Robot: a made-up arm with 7 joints.
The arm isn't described. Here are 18 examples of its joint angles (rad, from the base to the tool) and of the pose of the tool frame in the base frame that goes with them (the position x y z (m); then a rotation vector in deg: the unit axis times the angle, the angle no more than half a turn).
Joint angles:
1: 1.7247 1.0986 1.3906 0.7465 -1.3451 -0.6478 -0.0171
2: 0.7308 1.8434 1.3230 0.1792 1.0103 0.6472 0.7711
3: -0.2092 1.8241 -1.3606 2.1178 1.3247 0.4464 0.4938
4: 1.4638 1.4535 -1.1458 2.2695 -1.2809 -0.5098 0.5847
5: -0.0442 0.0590 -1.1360 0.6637 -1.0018 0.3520 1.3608
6: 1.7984 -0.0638 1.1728 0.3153 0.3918 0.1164 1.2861
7: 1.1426 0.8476 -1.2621 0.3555 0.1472 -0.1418 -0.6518
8: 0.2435 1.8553 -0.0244 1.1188 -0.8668 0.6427 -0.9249
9: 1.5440 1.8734 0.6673 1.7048 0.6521 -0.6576 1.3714
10: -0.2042 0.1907 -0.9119 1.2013 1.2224 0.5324 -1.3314
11: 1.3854 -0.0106 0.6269 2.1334 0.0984 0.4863 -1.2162
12: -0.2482 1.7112 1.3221 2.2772 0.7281 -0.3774 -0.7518
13: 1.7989 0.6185 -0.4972 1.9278 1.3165 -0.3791 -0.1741
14: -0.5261 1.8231 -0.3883 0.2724 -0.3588 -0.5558 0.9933
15: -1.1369 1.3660 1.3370 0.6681 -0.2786 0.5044 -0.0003
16: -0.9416 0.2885 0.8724 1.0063 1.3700 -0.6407 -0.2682
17: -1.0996 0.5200 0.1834 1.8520 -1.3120 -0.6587 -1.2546
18: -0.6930 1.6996 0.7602 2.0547 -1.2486 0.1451 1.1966
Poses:
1: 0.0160 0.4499 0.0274 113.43 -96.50 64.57
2: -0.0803 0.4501 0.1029 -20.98 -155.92 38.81
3: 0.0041 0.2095 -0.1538 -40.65 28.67 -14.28
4: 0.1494 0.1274 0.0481 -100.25 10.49 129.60
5: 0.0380 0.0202 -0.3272 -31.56 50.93 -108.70
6: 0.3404 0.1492 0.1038 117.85 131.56 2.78
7: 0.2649 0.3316 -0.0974 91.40 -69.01 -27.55
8: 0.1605 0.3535 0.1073 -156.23 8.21 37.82
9: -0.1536 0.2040 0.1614 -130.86 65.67 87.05
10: 0.0608 0.0119 -0.2750 25.74 6.31 -0.28
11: 0.0779 0.2137 0.1262 3.05 -109.33 137.47
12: 0.0739 0.1218 0.1376 -22.39 156.04 26.46
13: 0.0843 0.0923 0.1903 66.55 147.99 28.91
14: 0.0779 0.4625 0.0340 16.27 61.31 -61.46
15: 0.0615 0.4507 -0.0034 94.56 3.65 -0.20
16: -0.1131 0.3156 -0.2181 75.45 -62.45 87.98
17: 0.0219 0.1964 -0.2030 47.16 -118.48 -62.33
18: 0.1832 0.1636 0.0177 97.57 20.12 -104.04
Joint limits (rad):
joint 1: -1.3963..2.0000
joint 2: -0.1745..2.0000
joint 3: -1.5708..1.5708
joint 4: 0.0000..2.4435
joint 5: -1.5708..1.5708
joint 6: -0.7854..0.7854
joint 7: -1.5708..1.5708
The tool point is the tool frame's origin. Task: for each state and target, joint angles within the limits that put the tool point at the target. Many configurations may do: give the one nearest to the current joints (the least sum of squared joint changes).
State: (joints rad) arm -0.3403 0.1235 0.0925 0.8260 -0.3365 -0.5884 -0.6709
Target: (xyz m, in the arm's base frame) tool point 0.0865 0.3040 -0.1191
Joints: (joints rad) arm -0.4704 0.3824 0.8568 1.7048 -0.3365 -0.5884 -0.6709
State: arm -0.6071 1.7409 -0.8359 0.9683 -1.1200 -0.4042 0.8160
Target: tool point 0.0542 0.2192 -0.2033
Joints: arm -0.4876 1.4328 -0.7681 1.7429 -1.1200 -0.4042 0.8160
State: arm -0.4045 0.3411 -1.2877 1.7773 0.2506 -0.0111 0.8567
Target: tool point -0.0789 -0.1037 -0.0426
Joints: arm -1.0757 -0.1726 -1.5708 1.7413 0.2506 -0.0111 0.8567
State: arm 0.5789 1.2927 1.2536 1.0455 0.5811 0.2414 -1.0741
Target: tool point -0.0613 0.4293 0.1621
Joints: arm 0.4449 1.9542 1.2415 0.2227 0.5811 0.2414 -1.0741
